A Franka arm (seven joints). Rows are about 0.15 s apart.
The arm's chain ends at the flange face. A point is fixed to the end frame.
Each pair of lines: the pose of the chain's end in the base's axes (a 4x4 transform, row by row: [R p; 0 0 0 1], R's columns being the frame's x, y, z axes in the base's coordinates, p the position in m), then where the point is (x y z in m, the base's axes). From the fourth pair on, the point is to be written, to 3 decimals.
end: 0.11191, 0.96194, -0.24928, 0.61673; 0.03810, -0.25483, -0.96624, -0.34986; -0.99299, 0.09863, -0.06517, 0.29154; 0, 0, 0, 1
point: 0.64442 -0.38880 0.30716
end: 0.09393, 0.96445, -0.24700, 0.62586; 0.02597, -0.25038, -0.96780, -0.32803; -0.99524, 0.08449, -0.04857, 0.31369; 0, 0, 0, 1
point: 0.65396 -0.36667 0.32930
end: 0.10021, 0.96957, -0.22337, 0.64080; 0.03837, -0.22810, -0.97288, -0.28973; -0.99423, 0.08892, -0.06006, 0.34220; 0, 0, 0, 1
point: 0.66971 -0.32785 0.35762
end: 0.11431, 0.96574, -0.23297, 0.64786; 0.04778, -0.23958, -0.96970, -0.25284; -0.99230, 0.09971, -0.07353, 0.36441; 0, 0, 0, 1
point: 0.676 -0.291 0.380
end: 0.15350, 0.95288, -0.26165, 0.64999; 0.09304, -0.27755, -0.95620, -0.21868; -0.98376, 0.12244, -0.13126, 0.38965; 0, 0, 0, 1
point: 0.676 -0.259 0.404
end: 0.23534, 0.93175, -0.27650, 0.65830; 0.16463, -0.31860, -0.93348, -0.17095; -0.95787, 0.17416, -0.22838, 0.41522; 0, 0, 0, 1
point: 0.682 -0.213 0.428
